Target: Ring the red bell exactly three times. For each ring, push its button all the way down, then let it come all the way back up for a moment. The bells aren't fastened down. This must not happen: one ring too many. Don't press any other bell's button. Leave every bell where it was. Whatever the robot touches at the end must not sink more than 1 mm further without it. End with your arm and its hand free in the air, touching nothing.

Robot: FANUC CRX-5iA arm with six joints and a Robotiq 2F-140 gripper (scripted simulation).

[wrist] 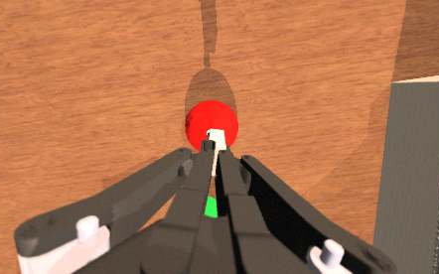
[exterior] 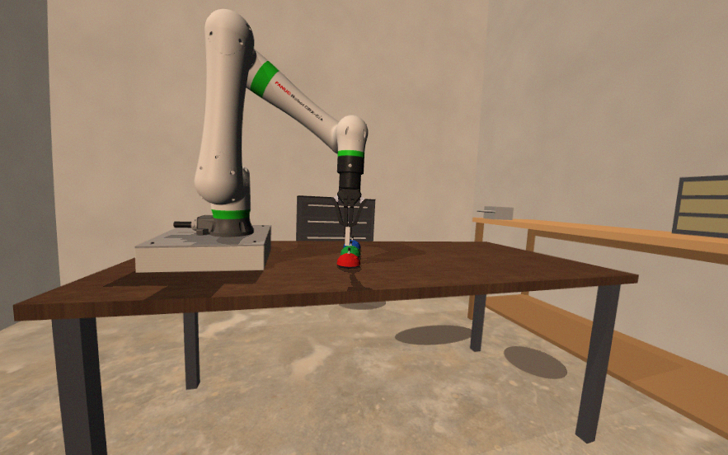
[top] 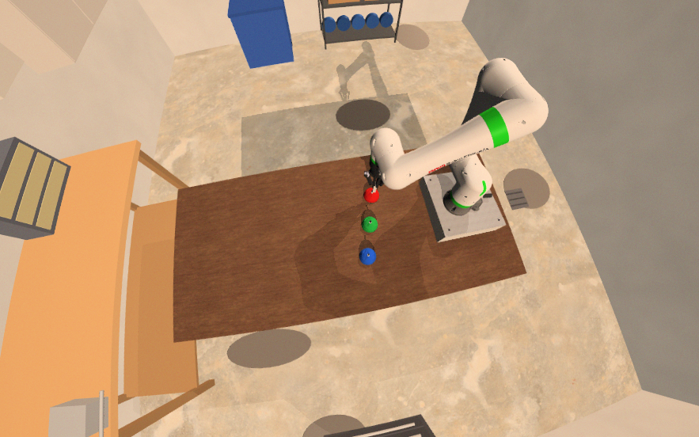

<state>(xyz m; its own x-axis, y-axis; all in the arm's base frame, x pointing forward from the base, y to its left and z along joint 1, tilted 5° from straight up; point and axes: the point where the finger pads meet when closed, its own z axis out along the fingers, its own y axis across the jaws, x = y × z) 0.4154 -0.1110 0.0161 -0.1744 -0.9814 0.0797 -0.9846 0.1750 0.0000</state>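
The red bell is 70 mm below my hand and 10 mm ahead of it. The rest, counted from my hand: blue bell 330 mm to the left, 70 mm below, 70 mm ahead; then green bell 160 mm to the left, 70 mm below, 40 mm ahead.
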